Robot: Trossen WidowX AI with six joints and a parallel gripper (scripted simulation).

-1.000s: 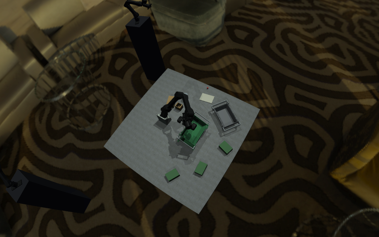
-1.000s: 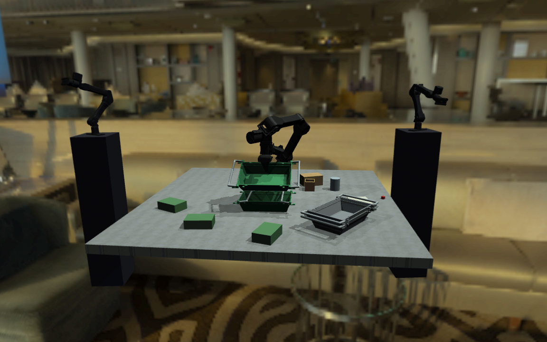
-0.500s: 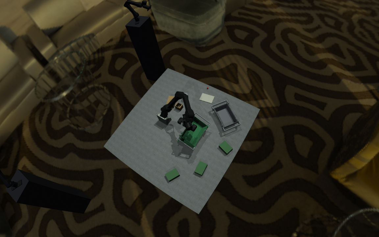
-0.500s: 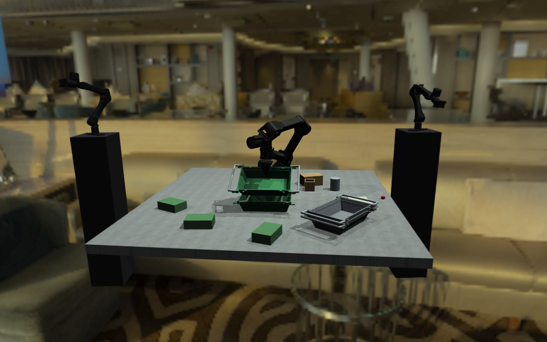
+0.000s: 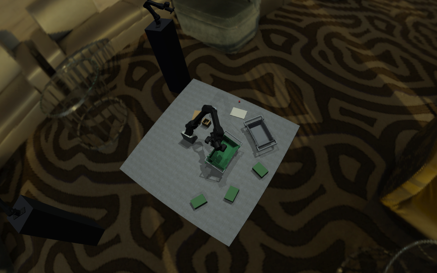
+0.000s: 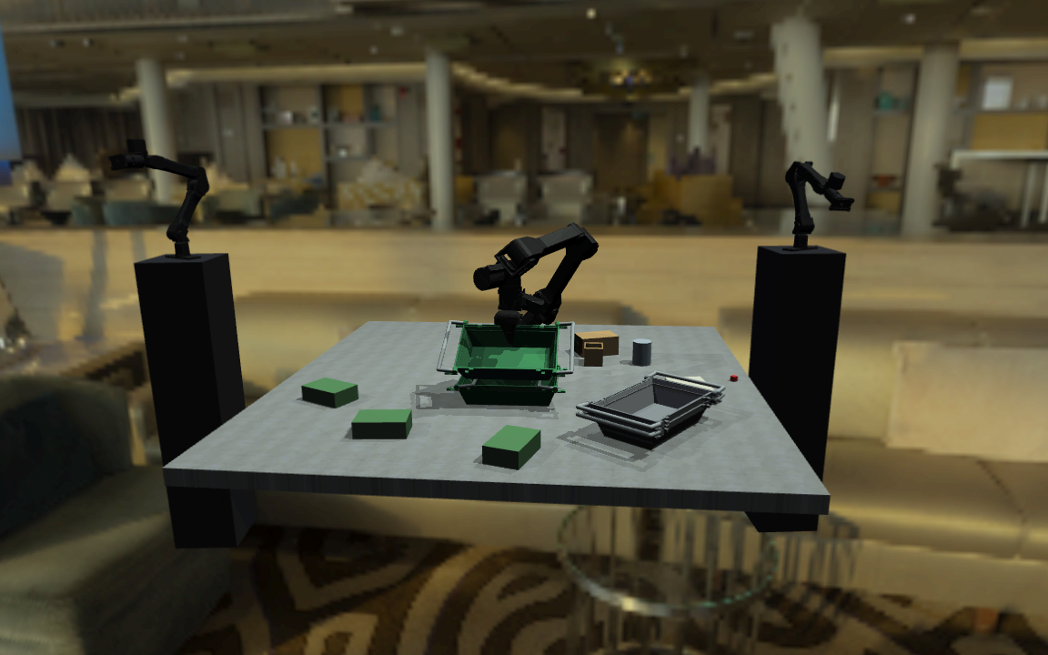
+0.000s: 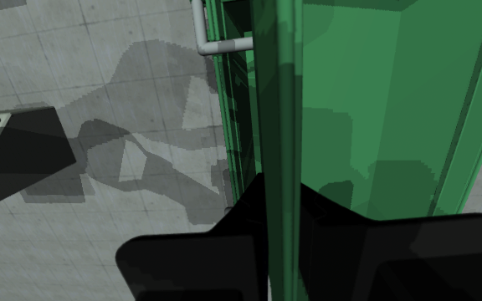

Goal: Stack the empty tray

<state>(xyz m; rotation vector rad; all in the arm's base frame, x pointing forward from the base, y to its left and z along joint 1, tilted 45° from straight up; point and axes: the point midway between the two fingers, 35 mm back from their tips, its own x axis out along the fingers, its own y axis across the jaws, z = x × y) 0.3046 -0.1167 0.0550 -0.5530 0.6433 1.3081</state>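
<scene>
Now: the green tray 70 mm ahead of my gripper tip and 10 mm to the right of it. From my gripper tip the other things lie so: pale sheet: 10 mm behind, 480 mm to the left, 130 mm below; red block: 50 mm behind, 620 mm to the left, 130 mm below.
</scene>
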